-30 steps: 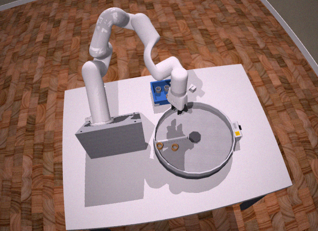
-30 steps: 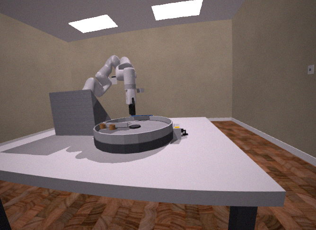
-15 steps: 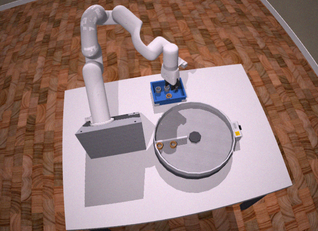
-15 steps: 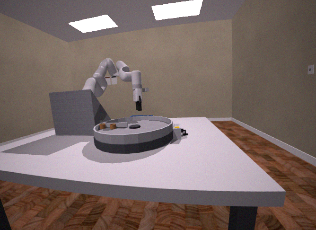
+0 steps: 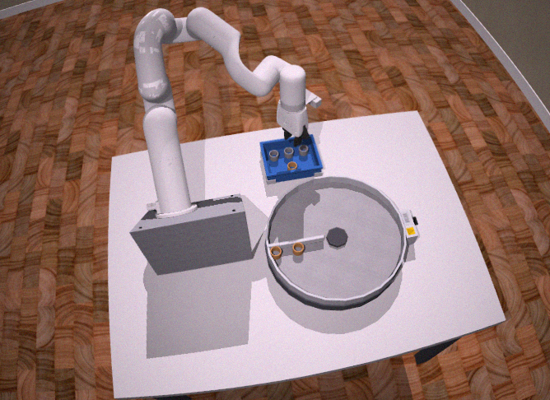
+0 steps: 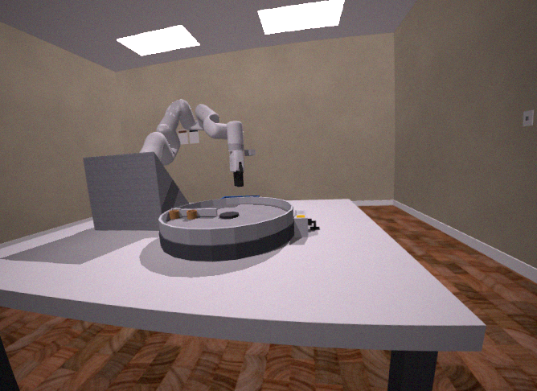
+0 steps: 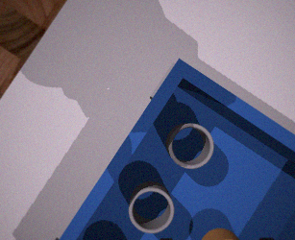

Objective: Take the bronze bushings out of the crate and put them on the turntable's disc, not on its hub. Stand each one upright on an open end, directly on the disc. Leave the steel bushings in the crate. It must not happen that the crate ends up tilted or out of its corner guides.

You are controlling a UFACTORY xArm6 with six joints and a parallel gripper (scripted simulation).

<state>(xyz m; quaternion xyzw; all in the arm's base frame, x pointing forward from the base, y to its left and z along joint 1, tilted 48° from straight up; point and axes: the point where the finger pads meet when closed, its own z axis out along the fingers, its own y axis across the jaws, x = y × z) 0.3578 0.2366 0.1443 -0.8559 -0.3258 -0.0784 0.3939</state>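
Right now the blue crate is 10 mm behind my hand, 10 mm to the right of it and 100 mm below it. Round my hand: turntable disc: 90 mm ahead, 340 mm to the right, 80 mm below.
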